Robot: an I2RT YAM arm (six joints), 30 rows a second.
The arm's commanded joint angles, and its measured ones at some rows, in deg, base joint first. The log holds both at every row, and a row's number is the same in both.
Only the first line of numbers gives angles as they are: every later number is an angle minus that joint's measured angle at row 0.
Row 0, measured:
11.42 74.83 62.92 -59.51 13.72 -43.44
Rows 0 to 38, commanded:
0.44 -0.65 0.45 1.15 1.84 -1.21
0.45 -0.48 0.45 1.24 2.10 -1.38
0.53 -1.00 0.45 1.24 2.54 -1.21
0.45 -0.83 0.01 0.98 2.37 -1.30
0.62 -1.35 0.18 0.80 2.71 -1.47
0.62 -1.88 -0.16 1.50 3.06 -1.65
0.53 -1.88 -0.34 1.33 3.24 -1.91
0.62 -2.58 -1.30 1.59 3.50 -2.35
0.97 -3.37 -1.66 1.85 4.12 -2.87
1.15 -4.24 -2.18 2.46 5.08 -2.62
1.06 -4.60 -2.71 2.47 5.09 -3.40
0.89 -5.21 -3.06 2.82 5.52 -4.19
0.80 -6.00 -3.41 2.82 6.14 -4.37
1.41 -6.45 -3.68 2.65 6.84 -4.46
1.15 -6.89 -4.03 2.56 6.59 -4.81
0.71 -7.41 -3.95 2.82 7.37 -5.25
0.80 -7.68 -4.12 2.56 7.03 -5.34
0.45 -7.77 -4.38 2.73 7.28 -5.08
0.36 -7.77 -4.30 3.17 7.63 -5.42
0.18 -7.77 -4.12 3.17 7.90 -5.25
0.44 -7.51 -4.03 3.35 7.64 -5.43
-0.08 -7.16 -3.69 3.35 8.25 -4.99
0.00 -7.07 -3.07 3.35 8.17 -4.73
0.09 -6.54 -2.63 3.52 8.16 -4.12
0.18 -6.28 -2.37 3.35 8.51 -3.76
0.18 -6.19 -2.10 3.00 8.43 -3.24
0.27 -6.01 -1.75 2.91 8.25 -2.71
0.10 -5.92 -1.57 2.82 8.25 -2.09
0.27 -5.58 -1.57 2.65 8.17 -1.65
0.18 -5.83 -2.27 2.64 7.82 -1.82
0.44 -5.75 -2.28 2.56 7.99 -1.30
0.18 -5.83 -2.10 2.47 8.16 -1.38
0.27 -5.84 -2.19 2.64 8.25 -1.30
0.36 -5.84 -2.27 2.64 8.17 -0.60
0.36 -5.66 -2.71 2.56 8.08 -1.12
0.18 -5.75 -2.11 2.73 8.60 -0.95
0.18 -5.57 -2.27 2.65 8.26 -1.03
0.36 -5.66 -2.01 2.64 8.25 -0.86
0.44 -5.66 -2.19 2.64 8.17 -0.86
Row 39, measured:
0.26 -5.84 -3.76 2.61 7.38 -1.71
